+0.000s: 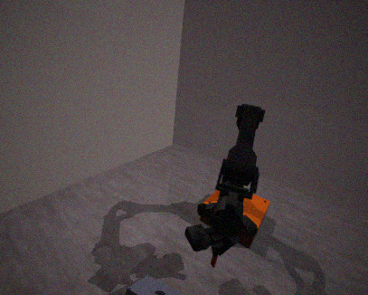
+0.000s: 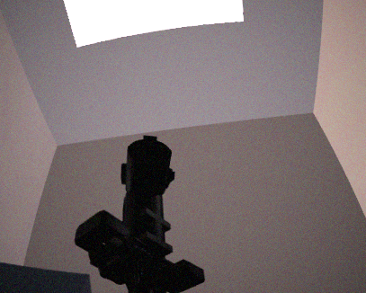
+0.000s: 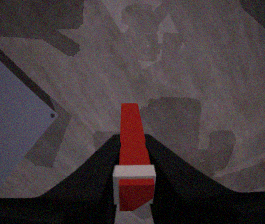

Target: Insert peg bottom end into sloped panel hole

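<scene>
The grey-blue panel lies 170 mm ahead of my gripper tip, 60 mm to the right of it and 80 mm below it. From my gripper tip the other things lie so: red peg 20 mm above.
</scene>
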